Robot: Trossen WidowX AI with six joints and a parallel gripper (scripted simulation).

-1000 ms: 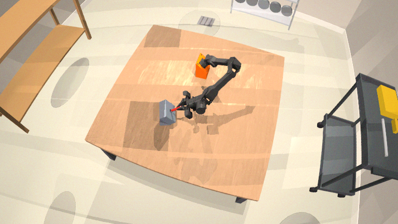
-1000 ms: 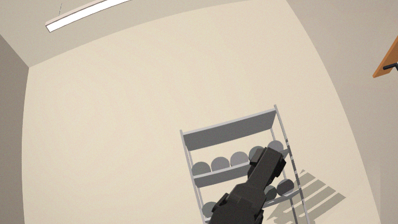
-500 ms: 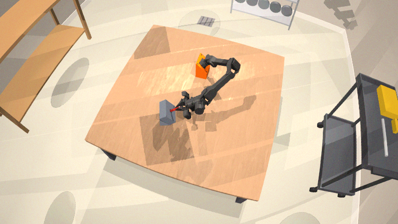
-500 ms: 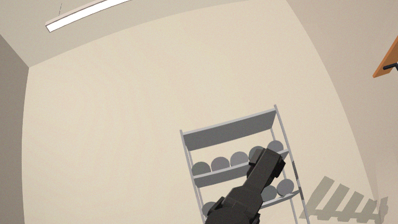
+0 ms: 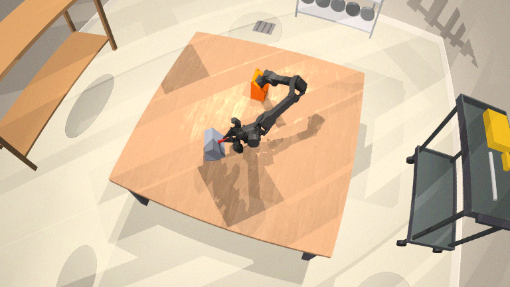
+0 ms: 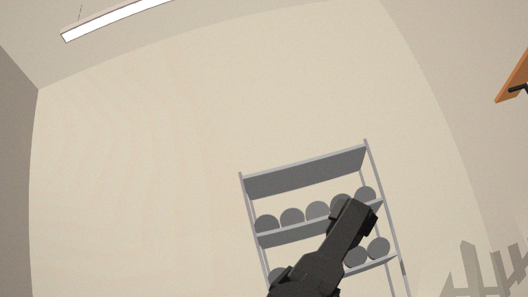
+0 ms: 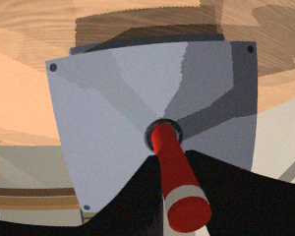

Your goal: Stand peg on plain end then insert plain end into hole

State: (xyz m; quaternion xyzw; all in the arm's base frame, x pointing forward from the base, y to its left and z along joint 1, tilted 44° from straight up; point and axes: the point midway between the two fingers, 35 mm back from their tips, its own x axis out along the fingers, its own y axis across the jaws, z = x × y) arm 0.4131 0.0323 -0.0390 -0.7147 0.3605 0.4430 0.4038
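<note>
Right now the grey sloped panel is 40 mm to the right of my gripper tip, 30 mm below it and 20 mm ahead of it. From my gripper tip the other things lie so: red peg 10 mm to the left, 10 mm behind, 10 mm above.
</note>
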